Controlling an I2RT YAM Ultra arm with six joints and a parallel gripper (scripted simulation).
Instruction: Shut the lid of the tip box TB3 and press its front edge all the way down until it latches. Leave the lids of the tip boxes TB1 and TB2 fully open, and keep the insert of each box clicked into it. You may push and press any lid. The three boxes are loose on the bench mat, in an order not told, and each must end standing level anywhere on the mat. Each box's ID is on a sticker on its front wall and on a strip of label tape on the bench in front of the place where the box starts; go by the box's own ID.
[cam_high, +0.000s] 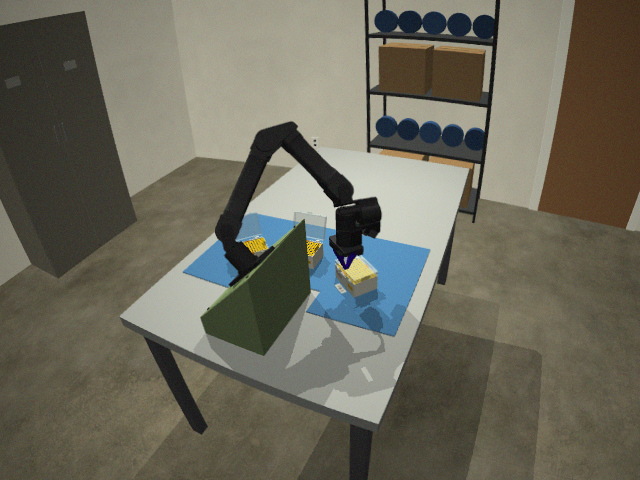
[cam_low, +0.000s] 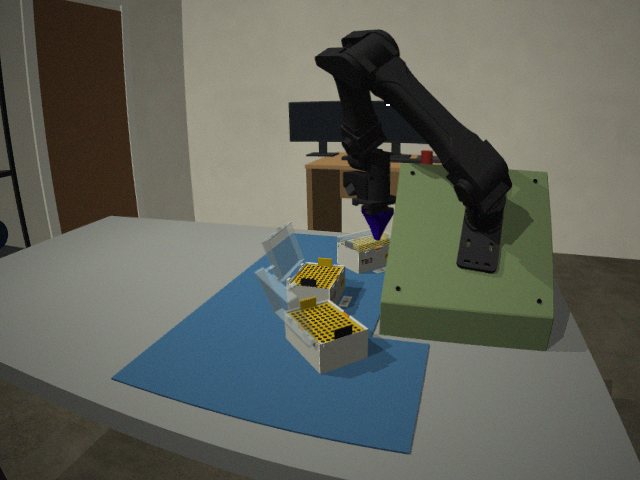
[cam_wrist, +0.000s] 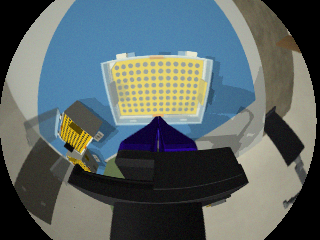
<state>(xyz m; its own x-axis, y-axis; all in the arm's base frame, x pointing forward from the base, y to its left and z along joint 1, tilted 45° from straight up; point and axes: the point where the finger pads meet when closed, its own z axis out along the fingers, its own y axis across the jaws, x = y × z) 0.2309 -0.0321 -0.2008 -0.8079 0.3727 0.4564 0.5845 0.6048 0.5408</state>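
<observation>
My hand is 4 cm above the tip box, 3 cm short of it and 2 cm to the left of it. The rest, counted from my hand: lid 21 cm to the left, 13 cm ahead, 2 cm above.
</observation>
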